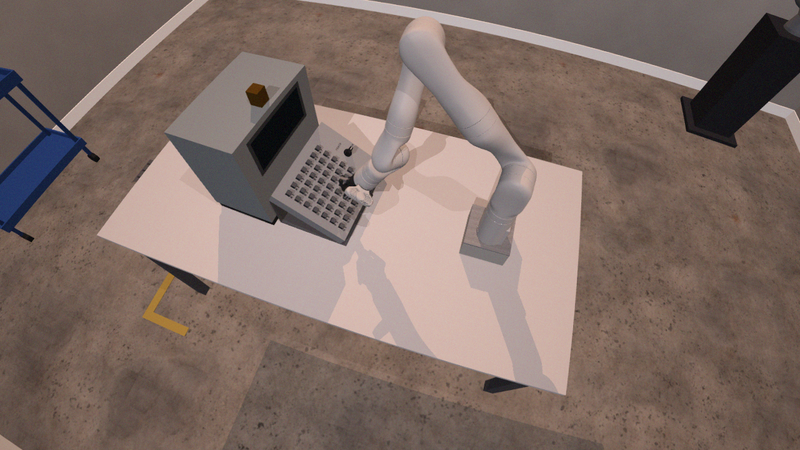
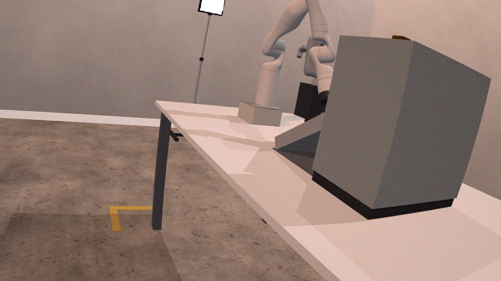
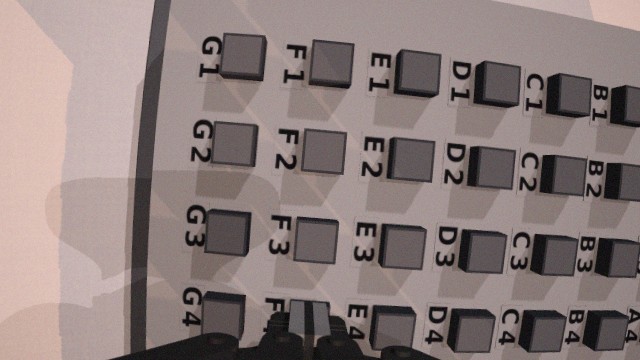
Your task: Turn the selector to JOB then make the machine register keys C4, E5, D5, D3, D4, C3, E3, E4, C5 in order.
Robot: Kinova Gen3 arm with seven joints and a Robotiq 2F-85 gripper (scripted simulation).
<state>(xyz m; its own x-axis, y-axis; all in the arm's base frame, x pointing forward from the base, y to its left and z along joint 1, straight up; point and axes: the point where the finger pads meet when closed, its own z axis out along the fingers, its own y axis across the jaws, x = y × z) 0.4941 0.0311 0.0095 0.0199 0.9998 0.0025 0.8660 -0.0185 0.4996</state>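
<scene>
Now: the key E5 4 cm ahead of my hand and 3 cm to the right of it. Also, from my hand: key D3: 7 cm ahead, 3 cm to the left, 2 cm above; key E3: 4 cm ahead, 3 cm to the left; key D5: 7 cm ahead, 4 cm to the right, 2 cm above.
</scene>
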